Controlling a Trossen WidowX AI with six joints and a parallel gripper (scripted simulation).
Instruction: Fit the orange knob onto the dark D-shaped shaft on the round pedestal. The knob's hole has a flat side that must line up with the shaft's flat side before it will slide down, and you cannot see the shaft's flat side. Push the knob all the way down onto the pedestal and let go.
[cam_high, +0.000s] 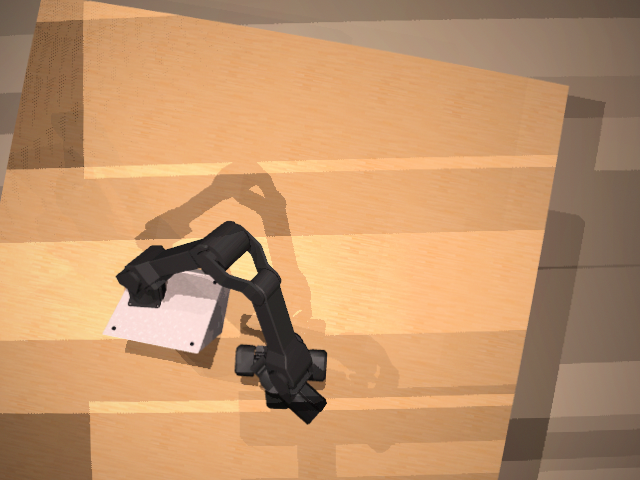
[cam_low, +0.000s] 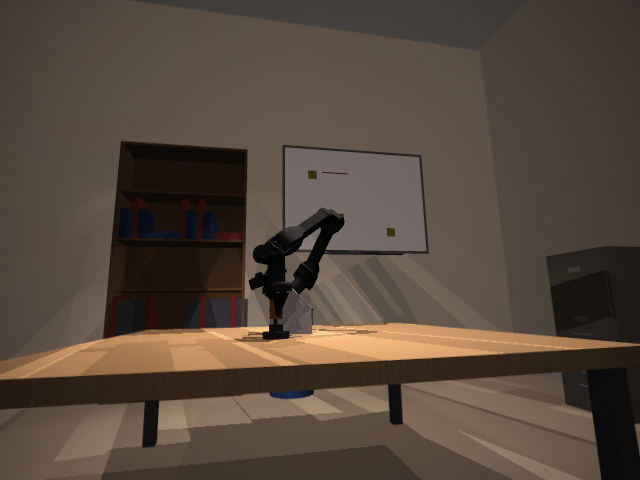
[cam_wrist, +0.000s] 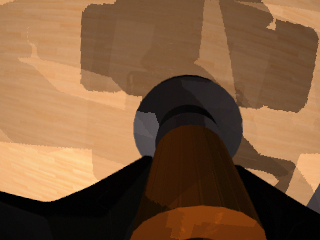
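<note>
The orange knob lies 2 cm above my gripper tip. The rest, counted from my gripper tip: dark round pedestal 4 cm below.
</note>
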